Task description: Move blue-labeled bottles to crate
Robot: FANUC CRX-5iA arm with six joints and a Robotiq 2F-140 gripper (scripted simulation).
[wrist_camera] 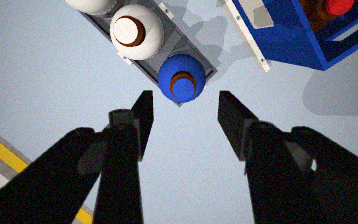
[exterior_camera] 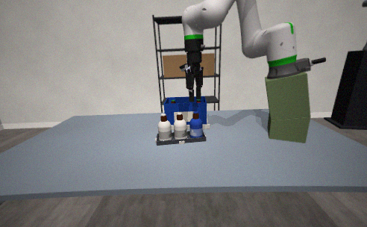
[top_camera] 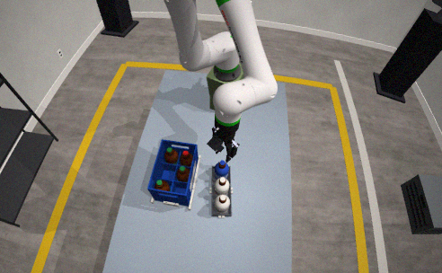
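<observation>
The blue-labeled bottle lies 17 cm below my hand. Also, from my hand: blue crate: 22 cm to the right, 17 cm below, 10 cm ahead.
</observation>
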